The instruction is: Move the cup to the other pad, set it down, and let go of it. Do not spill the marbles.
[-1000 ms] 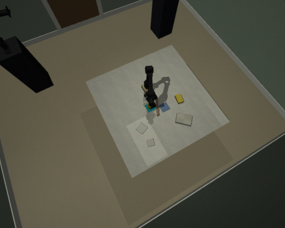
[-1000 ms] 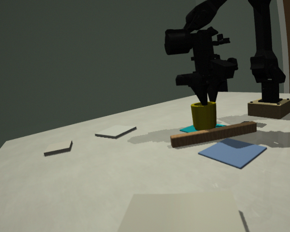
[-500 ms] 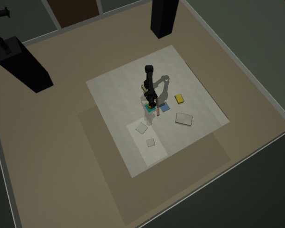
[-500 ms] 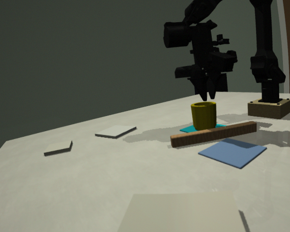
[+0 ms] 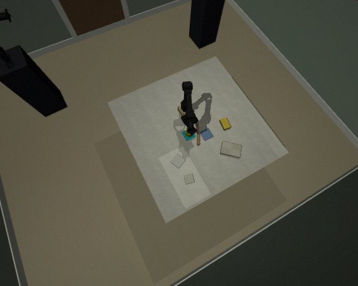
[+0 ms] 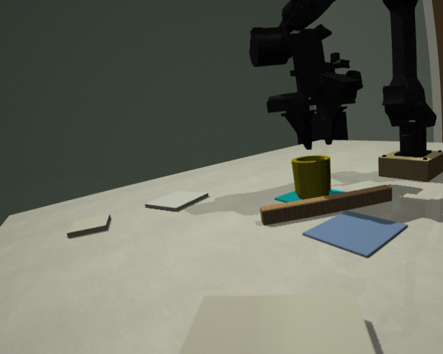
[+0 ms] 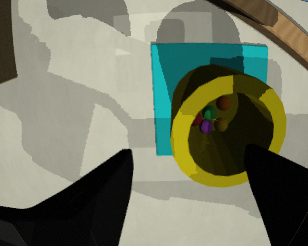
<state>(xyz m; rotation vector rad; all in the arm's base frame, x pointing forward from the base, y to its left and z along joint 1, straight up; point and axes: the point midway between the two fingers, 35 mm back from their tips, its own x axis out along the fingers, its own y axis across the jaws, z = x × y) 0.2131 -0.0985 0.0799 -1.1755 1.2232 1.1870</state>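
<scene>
Right now my gripper tip is 2 cm short of the yellow cup and 5 cm above it. The rest, counted from my gripper tip: teal pad 3 cm ahead, 10 cm below; then wooden bar 7 cm ahead, 7 cm to the left, 9 cm below; then blue pad 12 cm ahead, 14 cm to the left, 10 cm below.
</scene>
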